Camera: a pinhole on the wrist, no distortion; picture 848 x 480 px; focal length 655.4 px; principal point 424.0 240.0 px. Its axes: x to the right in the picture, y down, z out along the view. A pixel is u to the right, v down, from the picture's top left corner.
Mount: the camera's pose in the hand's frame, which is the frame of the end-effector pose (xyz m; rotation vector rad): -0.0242 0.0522 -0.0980 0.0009 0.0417 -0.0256
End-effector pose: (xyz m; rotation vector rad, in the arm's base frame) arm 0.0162 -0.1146 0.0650 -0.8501 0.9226 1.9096
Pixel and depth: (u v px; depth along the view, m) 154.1 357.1 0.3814
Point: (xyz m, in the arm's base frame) -0.0838 0.0183 0.3784
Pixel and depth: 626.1 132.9 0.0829
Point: -0.0156 -0.1411 0.0637
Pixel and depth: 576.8 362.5 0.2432
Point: -0.1167 -0.0150 0.1272
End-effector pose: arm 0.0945 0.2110 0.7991 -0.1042 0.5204 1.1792
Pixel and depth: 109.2 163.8 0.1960
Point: 0.0692 0.1639 0.9431
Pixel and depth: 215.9 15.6 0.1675
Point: 0.1020 0.1728 0.8928
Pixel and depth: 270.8 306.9 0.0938
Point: 0.0257 0.1984 0.8264
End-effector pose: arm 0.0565 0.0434 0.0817 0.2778 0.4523 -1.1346
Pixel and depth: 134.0 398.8 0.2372
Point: 0.1476 0.1208 0.2624
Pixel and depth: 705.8 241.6 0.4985
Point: 0.2529 -0.2776 0.3226
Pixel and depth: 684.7 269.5 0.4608
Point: 0.2530 -0.2277 0.3058
